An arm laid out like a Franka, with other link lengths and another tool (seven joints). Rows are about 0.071 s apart.
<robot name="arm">
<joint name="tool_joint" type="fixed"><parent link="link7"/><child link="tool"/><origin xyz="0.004 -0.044 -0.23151" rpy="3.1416 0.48 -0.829"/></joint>
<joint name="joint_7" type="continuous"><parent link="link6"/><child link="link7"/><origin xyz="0.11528 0 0" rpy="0 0 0"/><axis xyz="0 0 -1"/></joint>
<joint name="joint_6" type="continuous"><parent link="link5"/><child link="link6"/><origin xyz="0 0 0" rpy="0 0 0"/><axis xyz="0 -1 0"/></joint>
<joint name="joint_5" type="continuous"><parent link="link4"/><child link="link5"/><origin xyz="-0.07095 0 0.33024" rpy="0 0 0"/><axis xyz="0 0 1"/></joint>
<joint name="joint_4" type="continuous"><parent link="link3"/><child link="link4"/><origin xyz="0.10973 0 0" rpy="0 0 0"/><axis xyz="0 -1 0"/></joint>
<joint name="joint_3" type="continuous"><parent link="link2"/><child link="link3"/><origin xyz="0 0 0.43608" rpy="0 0 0"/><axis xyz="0 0 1"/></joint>
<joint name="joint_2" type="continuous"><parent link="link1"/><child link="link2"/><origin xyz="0 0 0" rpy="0 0 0"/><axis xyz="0 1 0"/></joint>
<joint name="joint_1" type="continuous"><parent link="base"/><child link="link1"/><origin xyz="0 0 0.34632" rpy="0 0 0"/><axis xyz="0 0 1"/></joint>
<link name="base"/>
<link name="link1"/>
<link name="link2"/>
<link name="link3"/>
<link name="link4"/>
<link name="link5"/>
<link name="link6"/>
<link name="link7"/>
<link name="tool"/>
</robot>
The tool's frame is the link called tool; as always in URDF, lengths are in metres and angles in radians. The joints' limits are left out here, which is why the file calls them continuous.
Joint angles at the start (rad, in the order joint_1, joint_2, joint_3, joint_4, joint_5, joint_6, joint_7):
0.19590 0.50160 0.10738 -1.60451 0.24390 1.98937 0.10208
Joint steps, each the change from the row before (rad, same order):
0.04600 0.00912 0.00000 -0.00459 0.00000 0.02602 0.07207
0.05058 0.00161 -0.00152 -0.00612 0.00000 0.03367 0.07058
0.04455 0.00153 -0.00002 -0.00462 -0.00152 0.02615 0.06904
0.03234 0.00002 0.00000 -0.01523 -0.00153 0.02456 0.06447
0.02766 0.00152 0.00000 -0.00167 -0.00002 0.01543 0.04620
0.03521 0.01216 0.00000 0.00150 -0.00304 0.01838 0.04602
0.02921 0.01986 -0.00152 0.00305 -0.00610 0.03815 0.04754
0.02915 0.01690 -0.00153 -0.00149 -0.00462 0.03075 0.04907
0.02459 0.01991 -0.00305 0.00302 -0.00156 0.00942 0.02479
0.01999 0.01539 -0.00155 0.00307 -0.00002 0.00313 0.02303
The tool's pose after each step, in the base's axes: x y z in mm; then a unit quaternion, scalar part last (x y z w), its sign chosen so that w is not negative. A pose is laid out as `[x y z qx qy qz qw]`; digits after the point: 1 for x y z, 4 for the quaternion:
[672.5 232.2 316.0 -0.8596 0.3492 0.3373 0.1595]
[663.2 265.2 315.5 -0.8569 0.3612 0.3300 0.1624]
[652.4 294.5 315.1 -0.8530 0.3739 0.3248 0.1646]
[640.5 314.1 311.4 -0.8465 0.3905 0.3220 0.1651]
[632.5 332.3 311.2 -0.8429 0.3996 0.3192 0.1675]
[622.9 355.2 305.0 -0.8406 0.4059 0.3176 0.1665]
[619.9 374.5 295.4 -0.8378 0.4156 0.3098 0.1712]
[612.9 392.8 285.6 -0.8337 0.4264 0.3052 0.1732]
[605.0 406.7 273.2 -0.8321 0.4302 0.3072 0.1677]
[597.0 418.2 263.6 -0.8300 0.4344 0.3101 0.1623]

